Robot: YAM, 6 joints.
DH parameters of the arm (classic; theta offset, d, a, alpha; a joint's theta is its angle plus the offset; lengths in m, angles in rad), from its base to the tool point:
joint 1: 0 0.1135 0.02 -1.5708
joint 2: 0 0 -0.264 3.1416
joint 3: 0.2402 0 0.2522 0
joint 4: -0.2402 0 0.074 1.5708
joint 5: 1.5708 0 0 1.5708
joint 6: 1.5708 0.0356 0 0
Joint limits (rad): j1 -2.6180..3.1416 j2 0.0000..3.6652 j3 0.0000..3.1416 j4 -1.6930..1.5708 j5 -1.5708..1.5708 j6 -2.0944..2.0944
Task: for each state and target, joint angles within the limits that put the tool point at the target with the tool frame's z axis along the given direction. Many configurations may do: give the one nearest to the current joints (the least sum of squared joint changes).
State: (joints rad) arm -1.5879 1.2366 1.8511 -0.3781 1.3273 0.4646
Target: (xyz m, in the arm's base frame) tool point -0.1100 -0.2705 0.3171 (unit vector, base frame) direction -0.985 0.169 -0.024
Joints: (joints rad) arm -1.8354 1.3613 0.9796 0.1329 1.4731 0.4646
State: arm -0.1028 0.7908 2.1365 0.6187 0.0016 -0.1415
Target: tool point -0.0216 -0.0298 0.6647 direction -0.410 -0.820 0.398
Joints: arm 0.0846 1.3226 2.2683 1.5013 0.8992 -0.1415
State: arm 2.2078 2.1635 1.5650 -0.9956 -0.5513 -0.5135
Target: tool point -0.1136 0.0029 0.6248 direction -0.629 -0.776 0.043
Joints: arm 2.8186 1.3367 2.4108 -0.9520 -1.2102 -0.5135
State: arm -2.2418 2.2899 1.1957 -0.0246 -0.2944 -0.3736
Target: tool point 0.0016 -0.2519 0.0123 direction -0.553 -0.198 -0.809
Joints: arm -1.4840 2.0431 0.6065 0.0483 0.6043 -0.3736
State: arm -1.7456 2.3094 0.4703 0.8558 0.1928 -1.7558
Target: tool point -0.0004 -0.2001 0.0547 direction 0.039 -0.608 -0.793
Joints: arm -1.5808 1.6532 0.2145 0.5218 -0.0451 -1.7558
